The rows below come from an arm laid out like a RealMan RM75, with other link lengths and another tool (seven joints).
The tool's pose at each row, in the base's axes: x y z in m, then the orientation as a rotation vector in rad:
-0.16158, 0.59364, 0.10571, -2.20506, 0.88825, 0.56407
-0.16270, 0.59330, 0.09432, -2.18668, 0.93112, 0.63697
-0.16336, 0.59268, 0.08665, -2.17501, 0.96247, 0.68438
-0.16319, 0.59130, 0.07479, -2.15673, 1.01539, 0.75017
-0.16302, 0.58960, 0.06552, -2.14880, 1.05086, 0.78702
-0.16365, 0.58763, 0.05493, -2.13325, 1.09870, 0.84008
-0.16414, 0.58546, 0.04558, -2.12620, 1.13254, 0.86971
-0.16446, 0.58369, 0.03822, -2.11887, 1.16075, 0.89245
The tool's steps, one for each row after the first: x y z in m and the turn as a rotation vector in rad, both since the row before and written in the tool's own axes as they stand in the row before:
0.00625, 0.00592, 0.00755, -0.01866, -0.03455, 0.05473
0.00482, 0.00378, 0.00470, -0.01364, -0.02045, 0.03810
0.00871, 0.00475, 0.00665, -0.01924, -0.02493, 0.05984
0.00744, 0.00348, 0.00463, -0.01375, -0.01015, 0.03743
0.00829, 0.00427, 0.00543, -0.01747, -0.01706, 0.05191
0.00782, 0.00345, 0.00439, -0.01192, -0.00562, 0.03387
0.00632, 0.00244, 0.00339, -0.00814, -0.00426, 0.02773

